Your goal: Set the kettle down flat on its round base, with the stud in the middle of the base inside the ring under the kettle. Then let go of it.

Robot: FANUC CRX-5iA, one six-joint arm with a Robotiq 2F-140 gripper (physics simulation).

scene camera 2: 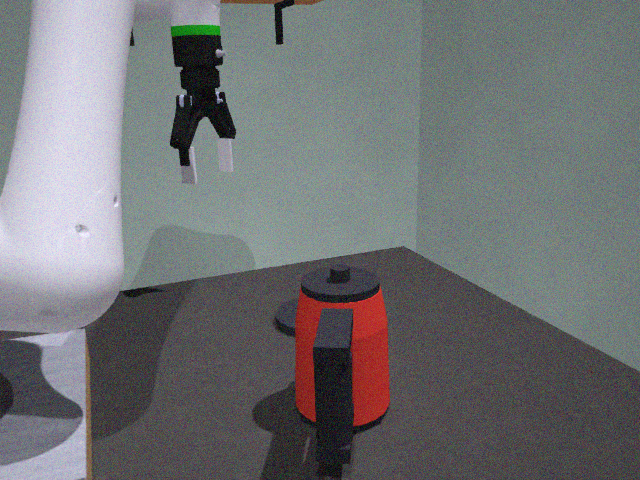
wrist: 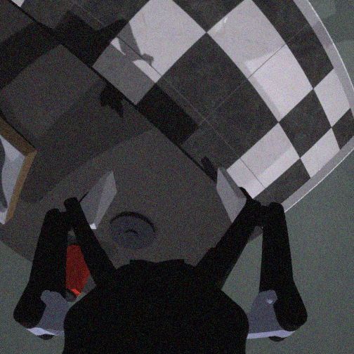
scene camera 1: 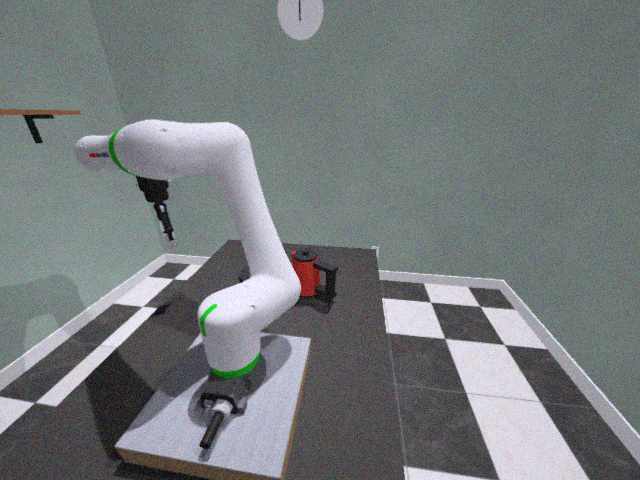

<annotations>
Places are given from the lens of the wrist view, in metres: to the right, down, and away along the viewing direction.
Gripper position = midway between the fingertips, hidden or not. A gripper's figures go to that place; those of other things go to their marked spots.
gripper (wrist: 165,179): -0.01, 0.01, 0.20
red kettle (wrist: 77,272): -0.33, 0.32, 0.46
dark round base (wrist: 132,231): -0.14, 0.18, 0.49
The marked spots on the red kettle and the dark round base are 0.24 m apart.
</annotations>
